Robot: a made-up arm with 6 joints.
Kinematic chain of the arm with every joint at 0, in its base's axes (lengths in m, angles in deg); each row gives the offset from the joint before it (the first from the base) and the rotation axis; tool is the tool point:
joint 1: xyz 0 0 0.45 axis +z
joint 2: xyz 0.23 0 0 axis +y
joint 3: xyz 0 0 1.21 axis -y
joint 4: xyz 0 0 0.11 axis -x
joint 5: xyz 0.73 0 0 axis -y
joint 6: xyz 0.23 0 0 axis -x
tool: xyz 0 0 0
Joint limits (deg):
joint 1: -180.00..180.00
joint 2: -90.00..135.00
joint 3: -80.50..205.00
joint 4: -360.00..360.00
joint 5: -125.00..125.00
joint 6: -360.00..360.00
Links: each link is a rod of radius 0.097 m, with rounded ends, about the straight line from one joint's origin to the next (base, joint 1, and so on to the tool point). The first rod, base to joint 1, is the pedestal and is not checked.
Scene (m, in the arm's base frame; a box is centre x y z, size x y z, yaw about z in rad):
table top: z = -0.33
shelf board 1: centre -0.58 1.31 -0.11 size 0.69 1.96 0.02 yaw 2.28
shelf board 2: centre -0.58 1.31 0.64 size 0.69 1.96 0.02 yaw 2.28
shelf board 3: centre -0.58 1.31 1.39 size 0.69 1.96 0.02 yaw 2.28
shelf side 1: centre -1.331 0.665 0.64 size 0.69 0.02 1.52 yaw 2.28
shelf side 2: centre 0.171 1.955 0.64 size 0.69 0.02 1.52 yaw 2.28
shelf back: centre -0.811 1.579 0.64 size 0.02 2 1.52 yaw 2.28
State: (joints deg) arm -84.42 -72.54 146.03 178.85 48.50 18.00
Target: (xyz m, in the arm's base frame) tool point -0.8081 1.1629 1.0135
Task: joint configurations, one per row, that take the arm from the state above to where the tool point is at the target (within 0.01 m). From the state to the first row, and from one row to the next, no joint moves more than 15 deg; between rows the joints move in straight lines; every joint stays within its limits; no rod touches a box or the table.
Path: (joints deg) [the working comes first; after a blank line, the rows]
Joints at the target: -55.57 -43.70 162.37 182.79 54.22 18.00
Straight joint move there: touches shelf board 2.

1: -89.46 -68.51 157.66 177.96 48.11 18.00
2: -94.49 -64.49 169.29 177.07 47.72 18.00
3: -99.53 -60.46 180.92 176.18 47.33 18.00
4: -104.57 -56.44 192.55 175.29 46.95 18.00
5: -89.84 -42.16 196.70 177.87 38.16 18.00
6: -75.12 -27.88 200.85 180.46 29.37 18.00
7: -60.40 -13.60 205.00 183.04 20.58 18.00
8: -58.79 -23.63 190.79 182.96 31.79 18.00
9: -57.18 -33.67 176.58 182.88 43.00 18.00
10: -55.57 -43.70 162.37 182.79 54.22 18.00

